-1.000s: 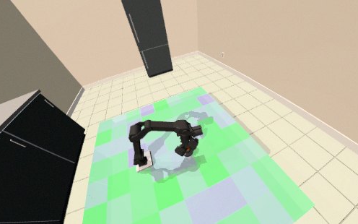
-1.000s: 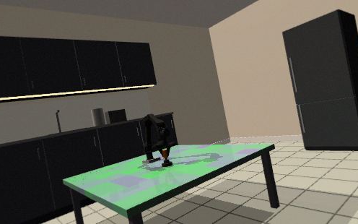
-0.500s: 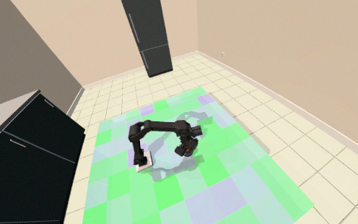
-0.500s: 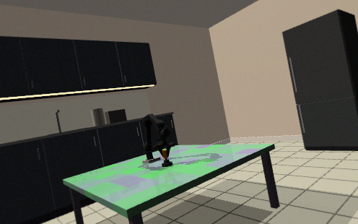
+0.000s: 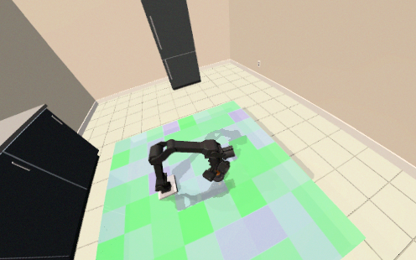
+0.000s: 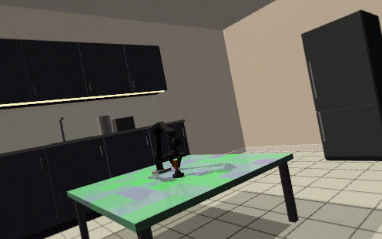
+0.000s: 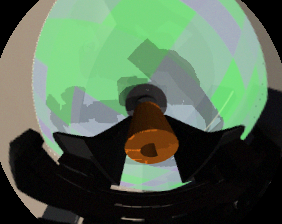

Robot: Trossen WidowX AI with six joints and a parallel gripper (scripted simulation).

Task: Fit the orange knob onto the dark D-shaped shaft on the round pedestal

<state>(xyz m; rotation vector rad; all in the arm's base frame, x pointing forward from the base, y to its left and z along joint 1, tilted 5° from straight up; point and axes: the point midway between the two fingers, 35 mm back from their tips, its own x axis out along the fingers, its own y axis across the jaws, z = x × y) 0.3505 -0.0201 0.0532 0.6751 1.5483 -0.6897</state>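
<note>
Now: the orange knob 2 cm above my gripper tip. Also, from my gripper tip: dark round pedestal (4 cm below).
</note>
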